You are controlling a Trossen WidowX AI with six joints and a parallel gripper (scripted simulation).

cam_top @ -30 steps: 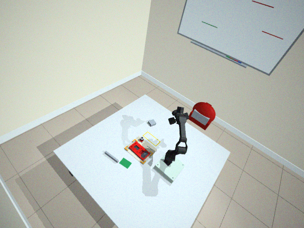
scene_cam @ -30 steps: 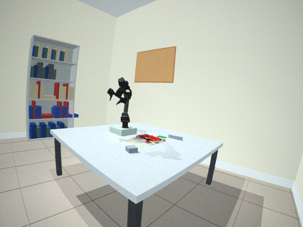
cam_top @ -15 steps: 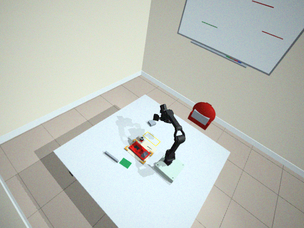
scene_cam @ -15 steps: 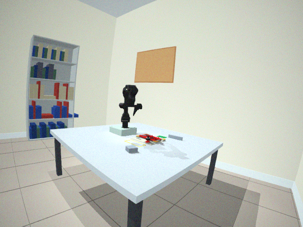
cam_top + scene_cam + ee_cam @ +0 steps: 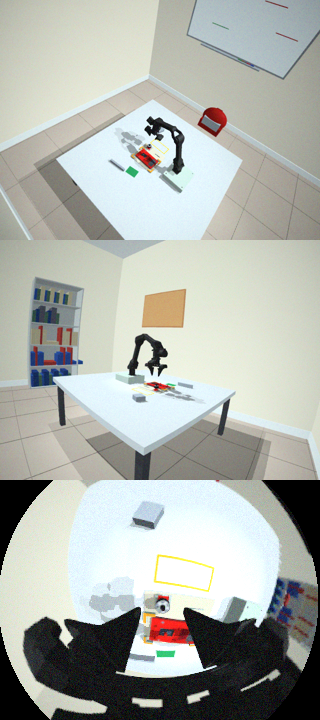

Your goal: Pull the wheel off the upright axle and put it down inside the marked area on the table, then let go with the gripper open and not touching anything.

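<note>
My gripper tip is now 90 mm above the dark wheel, 30 mm to the right of it and 10 mm past it. The rest, counted from my gripper tip: green square 320 mm to the left, 130 mm below, 120 mm behind; then grey bar 390 mm to the left, 120 mm below, 10 mm ahead; then grey block 220 mm to the right, 120 mm below, 100 mm ahead.
</note>
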